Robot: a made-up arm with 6 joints.
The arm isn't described. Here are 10 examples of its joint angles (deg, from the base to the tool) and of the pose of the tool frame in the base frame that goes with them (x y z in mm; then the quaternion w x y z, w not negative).
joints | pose
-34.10 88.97 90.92 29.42 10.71 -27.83 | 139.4 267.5 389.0 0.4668 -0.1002 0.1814 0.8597
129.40 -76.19 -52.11 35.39 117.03 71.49 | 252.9 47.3 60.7 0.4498 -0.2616 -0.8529 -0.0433
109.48 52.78 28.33 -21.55 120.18 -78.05 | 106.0 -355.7 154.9 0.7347 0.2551 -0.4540 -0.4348
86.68 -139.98 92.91 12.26 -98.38 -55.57 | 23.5 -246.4 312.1 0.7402 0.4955 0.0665 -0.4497
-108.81 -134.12 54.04 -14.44 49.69 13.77 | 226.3 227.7 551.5 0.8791 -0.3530 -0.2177 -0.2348
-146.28 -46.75 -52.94 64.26 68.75 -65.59 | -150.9 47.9 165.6 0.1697 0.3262 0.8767 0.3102
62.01 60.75 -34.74 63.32 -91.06 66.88 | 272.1 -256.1 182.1 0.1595 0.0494 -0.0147 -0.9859
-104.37 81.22 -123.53 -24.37 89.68 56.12 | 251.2 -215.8 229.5 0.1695 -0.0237 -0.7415 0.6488
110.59 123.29 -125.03 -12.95 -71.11 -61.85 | 237.0 156.9 632.8 0.7127 0.0638 -0.0255 0.6981
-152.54 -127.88 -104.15 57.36 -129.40 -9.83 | 272.9 278.9 150.0 0.5005 -0.7532 0.1616 -0.3951
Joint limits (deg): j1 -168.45..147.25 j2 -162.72..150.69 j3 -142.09..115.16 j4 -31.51..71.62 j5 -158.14..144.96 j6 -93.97..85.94
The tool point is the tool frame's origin. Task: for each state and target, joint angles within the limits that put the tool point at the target. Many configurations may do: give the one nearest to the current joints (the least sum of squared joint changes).
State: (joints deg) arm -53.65 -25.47 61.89 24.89 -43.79 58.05
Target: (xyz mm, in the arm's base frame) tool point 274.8 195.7 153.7
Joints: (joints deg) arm -54.37 4.29 78.33 27.94 -36.68 62.30
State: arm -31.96 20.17 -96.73 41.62 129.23 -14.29
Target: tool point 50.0 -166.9 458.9
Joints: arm -49.41 39.81 -121.57 41.72 127.52 32.14
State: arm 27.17 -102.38 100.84 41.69 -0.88 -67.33
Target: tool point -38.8 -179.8 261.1
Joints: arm 36.17 -92.52 113.60 51.55 -5.51 -59.16
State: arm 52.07 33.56 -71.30 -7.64 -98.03 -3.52
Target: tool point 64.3 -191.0 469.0
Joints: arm -0.21 72.48 -112.04 29.24 -99.74 10.03
